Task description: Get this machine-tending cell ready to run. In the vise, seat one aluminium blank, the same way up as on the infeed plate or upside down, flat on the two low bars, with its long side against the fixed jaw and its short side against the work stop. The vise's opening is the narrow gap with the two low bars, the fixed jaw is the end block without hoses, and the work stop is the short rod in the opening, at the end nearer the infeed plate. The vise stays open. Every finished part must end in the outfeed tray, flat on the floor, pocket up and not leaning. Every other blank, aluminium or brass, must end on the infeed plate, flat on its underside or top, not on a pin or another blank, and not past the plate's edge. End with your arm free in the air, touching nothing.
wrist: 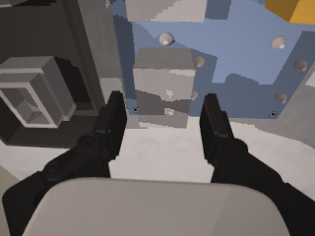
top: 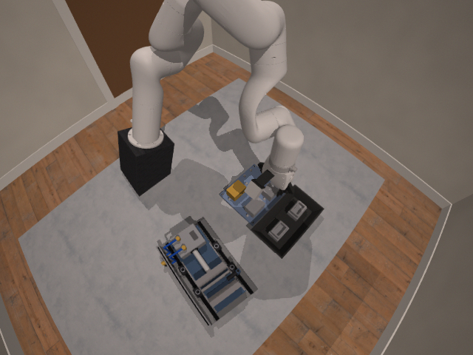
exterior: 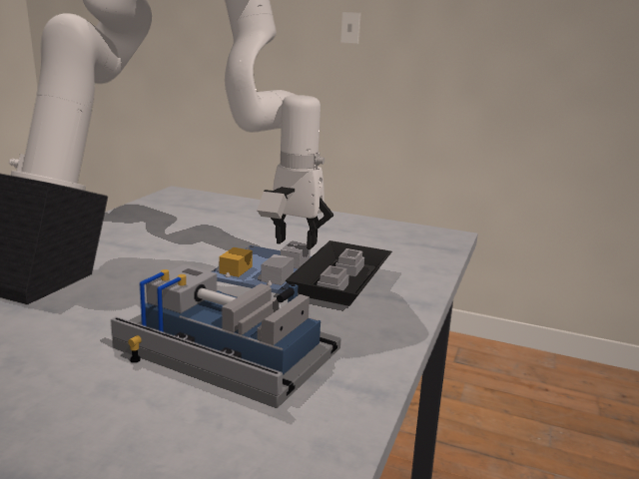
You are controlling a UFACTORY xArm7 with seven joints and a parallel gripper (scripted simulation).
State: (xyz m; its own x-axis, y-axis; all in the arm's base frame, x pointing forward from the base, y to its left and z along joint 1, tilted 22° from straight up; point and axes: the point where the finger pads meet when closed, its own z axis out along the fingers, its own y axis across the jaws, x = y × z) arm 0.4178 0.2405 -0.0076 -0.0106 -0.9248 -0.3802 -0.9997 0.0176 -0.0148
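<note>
My gripper is now 2 cm short of the piston rod, 35 cm to the left of it and 1 cm below it. The rest, counted from my hand: grey rail (2 cm ahead, 45 cm to the right, 3 cm below); vise bed (4 cm ahead, 35 cm to the right, 2 cm below); brass blank (9 cm behind, 9 cm to the right, 4 cm below).
</note>
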